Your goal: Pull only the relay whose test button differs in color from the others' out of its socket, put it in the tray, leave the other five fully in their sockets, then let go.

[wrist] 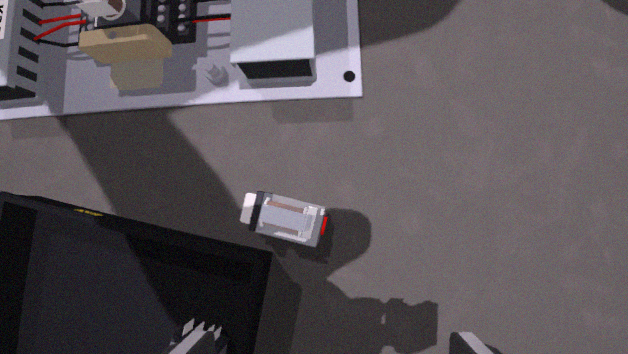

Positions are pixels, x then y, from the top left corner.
Labels:
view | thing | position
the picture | relay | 302,222
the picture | relay panel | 77,83
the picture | end bracket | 144,41

